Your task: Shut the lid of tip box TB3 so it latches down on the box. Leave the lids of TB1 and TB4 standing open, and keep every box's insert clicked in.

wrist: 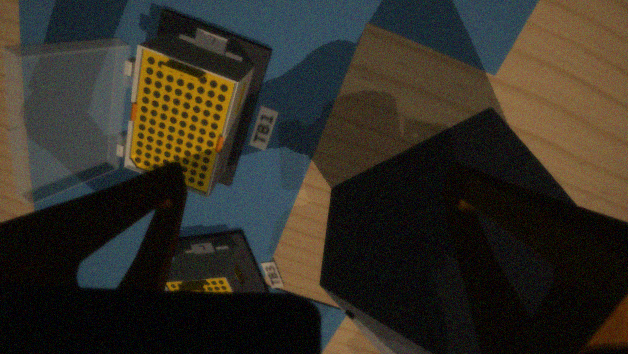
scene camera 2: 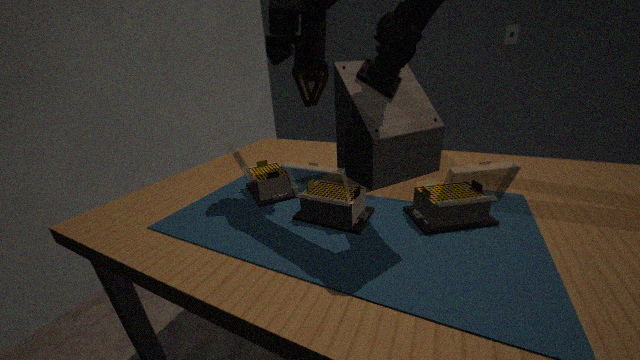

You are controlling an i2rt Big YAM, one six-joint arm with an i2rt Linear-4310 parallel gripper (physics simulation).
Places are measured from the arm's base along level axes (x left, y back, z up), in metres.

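Pixels of known places: gripper, fingertip midpoint: (wrist: 315, 177) (scene camera 2: 311, 105); arm's base at its link origin: (scene camera 2: 378, 79).
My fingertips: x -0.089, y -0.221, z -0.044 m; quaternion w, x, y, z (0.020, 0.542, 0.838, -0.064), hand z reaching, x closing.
For each thing: its top centre in the pictures, then the offset to it from my fingertips. Level surfaces: height alone.
- Box TB3 at its top centre: (wrist: 219, 317) (scene camera 2: 448, 186) dx +0.327, dy +0.004, dz -0.159 m
- left box at its top centre: (scene camera 2: 271, 168) dx -0.107, dy -0.054, dz -0.159 m
- middle box at its top centre: (wrist: 186, 135) (scene camera 2: 335, 186) dx +0.108, dy -0.090, dz -0.159 m
- blue mat at its surface level: dz -0.225 m
- wooden table at its surface level: dz -0.228 m
My gripper (scene camera 2: 310, 100) (wrist: 315, 177) is open and empty, high above the table. In the wrist view, box TB1 (wrist: 182, 112) has its clear lid (wrist: 70, 115) standing open to the left and its yellow insert appears seated level. Box TB3 (wrist: 210, 265) lies below it, mostly hidden behind the left finger and gripper body; its lid does not show there. In the scene view, a left box (scene camera 2: 275, 189), a middle box (scene camera 2: 327, 211) and a right box (scene camera 2: 452, 210) each have a raised clear lid. Labels are unreadable there, so I cannot match boxes to names.
The boxes stand on dark bases on a blue mat (scene camera 2: 450, 270) (wrist: 280, 210) on a wooden table (scene camera 2: 200, 265). The arm's grey pedestal (scene camera 2: 407, 155) stands behind them; its dark side (wrist: 380, 225) fills much of the wrist view's right. Arm shadows cross the mat.
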